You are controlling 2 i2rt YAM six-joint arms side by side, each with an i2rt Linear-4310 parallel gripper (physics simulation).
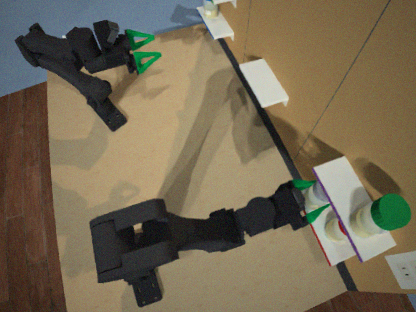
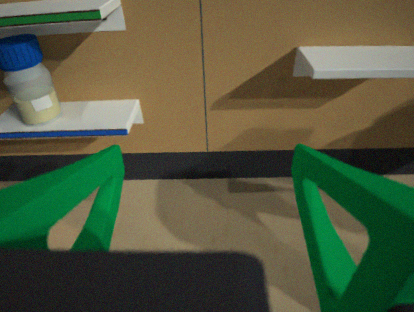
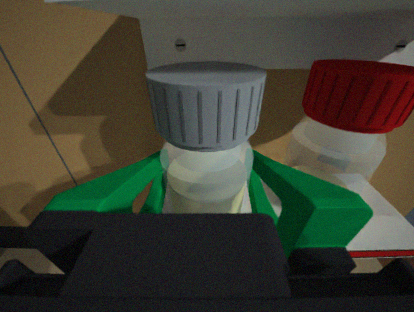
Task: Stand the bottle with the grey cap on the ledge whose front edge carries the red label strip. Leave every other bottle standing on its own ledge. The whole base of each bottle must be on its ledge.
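Frame: origin at the left arm's base, x right, y back, z down, level; metres.
Seen in the pictures: left gripper, fingertip midpoint: [image 1: 157,45] [image 2: 207,156]; right gripper, fingertip midpoint: [image 3: 206,155]; left arm's base, origin of the base link: [image 1: 106,111].
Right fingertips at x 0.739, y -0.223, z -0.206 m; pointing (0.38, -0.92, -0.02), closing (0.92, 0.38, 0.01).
Pixels of each thing's top centre, then the offset from my right fingertips to it. "*": a spot on its surface instead.
- grey-capped bottle, middle of its top: [image 3: 205,68] [image 1: 329,186] dx -0.006, dy +0.015, dz -0.060 m
- red-capped bottle, middle of its top: [image 3: 366,65] [image 1: 356,221] dx +0.082, dy +0.034, dz -0.059 m
- red-label ledge, middle of its top: [image 3: 275,203] [image 1: 326,220] dx +0.051, dy +0.028, dz +0.046 m
- blue-capped bottle, middle of its top: [image 2: 12,40] dx -0.711, dy -0.296, dz -0.059 m
- blue-label ledge, middle of its top: [image 2: 62,114] [image 1: 214,19] dx -0.684, dy -0.288, dz +0.046 m
- purple-label ledge, middle of its top: [image 1: 354,204] dx +0.051, dy +0.028, dz -0.094 m
- green-capped bottle, middle of its top: [image 1: 395,210] dx +0.083, dy +0.050, dz -0.199 m
- bare white ledge, middle of its top: [image 2: 369,56] [image 1: 263,80] dx -0.317, dy -0.130, dz -0.024 m
- wall socket, surface spot: [image 1: 404,269] * dx +0.202, dy +0.050, dz -0.078 m
The grey-capped bottle [image 1: 314,196] [image 3: 206,107] is upright between the fingers of my right gripper [image 1: 321,194] [image 3: 206,155], which is shut on it. It is beside the red-capped bottle [image 1: 334,231] [image 3: 357,97], which stands on the red-label ledge [image 1: 334,255] [image 3: 382,220]. The held bottle's base is hidden by the gripper, so I cannot tell whether it rests on that ledge. My left gripper [image 1: 157,46] [image 2: 207,156] is open and empty, away from the ledges. A blue-capped bottle [image 1: 211,9] [image 2: 37,106] stands on the blue-label ledge [image 1: 217,26] [image 2: 95,114].
A purple-label ledge [image 1: 340,177] overhangs the red-label ledge and bears a green-capped bottle [image 1: 391,212]. A bare white ledge [image 1: 265,82] [image 2: 360,60] is on the wall between the groups. A green-label ledge [image 2: 50,18] is above the blue-capped bottle. A wall socket [image 1: 404,269] is at lower right.
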